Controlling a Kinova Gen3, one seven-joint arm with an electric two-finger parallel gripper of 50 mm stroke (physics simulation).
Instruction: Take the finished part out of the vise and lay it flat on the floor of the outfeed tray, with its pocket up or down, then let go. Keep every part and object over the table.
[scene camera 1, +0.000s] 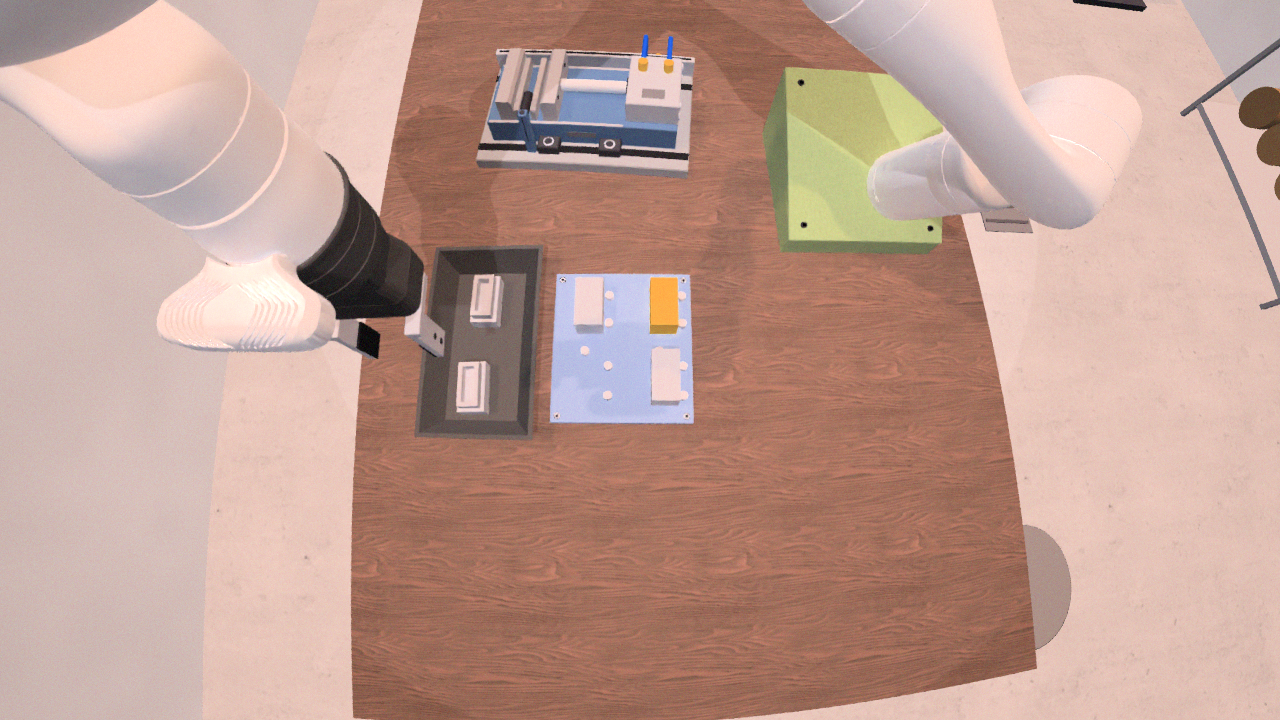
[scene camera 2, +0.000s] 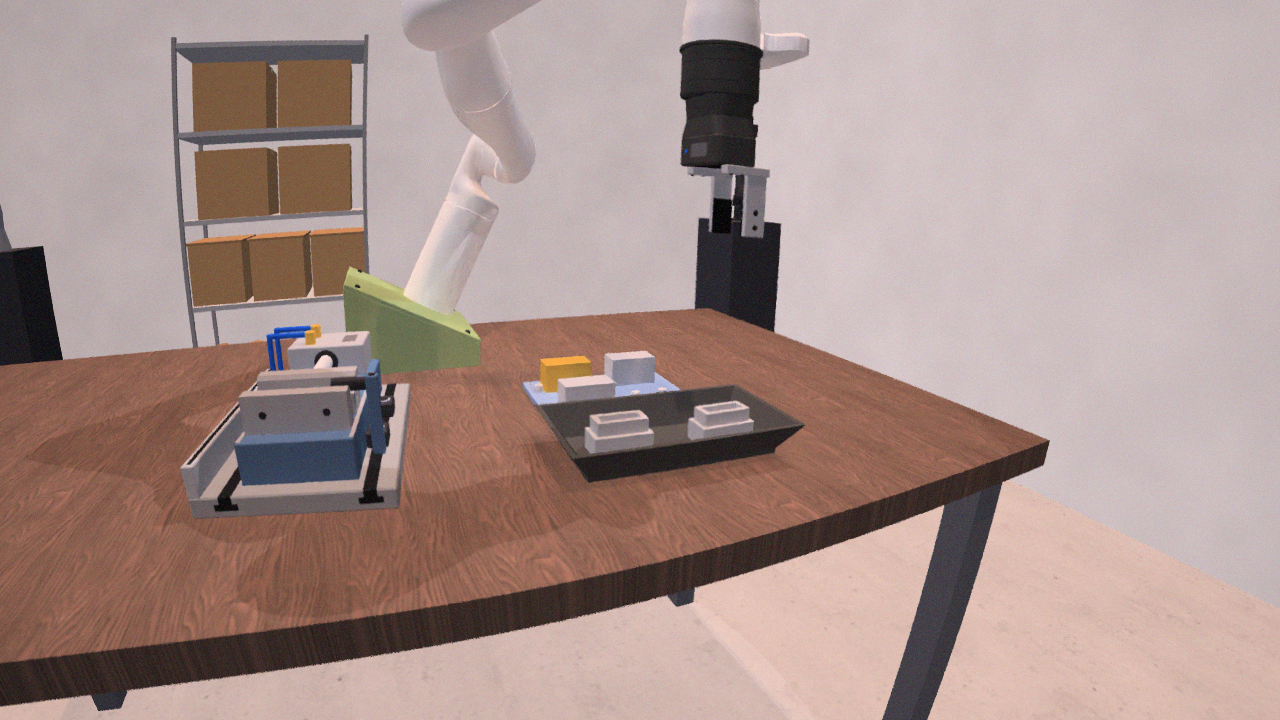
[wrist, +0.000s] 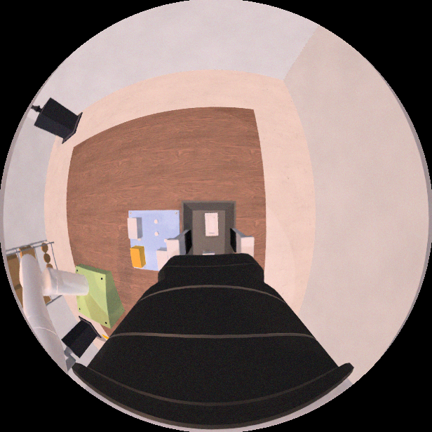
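Where they show: gripper, fingertip midpoint: (scene camera 1: 407, 345) (scene camera 2: 735, 234); arm's base, link origin: (scene camera 1: 898, 186) (scene camera 2: 427, 304).
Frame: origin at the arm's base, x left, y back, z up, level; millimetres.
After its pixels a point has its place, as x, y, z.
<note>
The grey outfeed tray (scene camera 1: 537, 340) @(157, -481, -30) (scene camera 2: 680, 461) @(130, -601, -56) (wrist: 210, 203) holds two white stepped parts, lying flat with pockets up and apart. One part (scene camera 1: 472, 387) @(204, -562, -39) (scene camera 2: 721, 420) @(194, -575, -34) (wrist: 211, 224) lies at the end away from the vise. The other part (scene camera 1: 486, 300) @(96, -542, -39) (scene camera 2: 619, 430) @(88, -556, -34) lies nearer the vise; the gripper body mostly hides it in the wrist view. The blue and grey vise (scene camera 1: 608, 134) @(-127, -372, -29) (scene camera 2: 299, 458) @(-208, -528, -28) shows no part between its jaws; the narrow space there is partly hidden. My gripper (scene camera 1: 401, 343) @(208, -560, 151) (scene camera 2: 737, 223) @(208, -560, 151) (wrist: 210, 237) is open and empty, high above the tray, touching nothing.
A light blue plate (scene camera 1: 581, 385) @(209, -435, -64) (scene camera 2: 534, 391) @(81, -329, -64) (wrist: 170, 220) beside the tray bears an orange block (scene camera 1: 663, 305) @(131, -329, -28) (scene camera 2: 564, 373) @(117, -343, -40) (wrist: 137, 256) and two white blocks (scene camera 1: 588, 301) @(116, -416, -28) (scene camera 1: 665, 375) @(215, -337, -28). The arm's green base (scene camera 1: 823, 161) @(-33, -104, 12) (scene camera 2: 384, 331) @(-90, -148, -8) (wrist: 100, 295) stands beyond the plate and vise.
</note>
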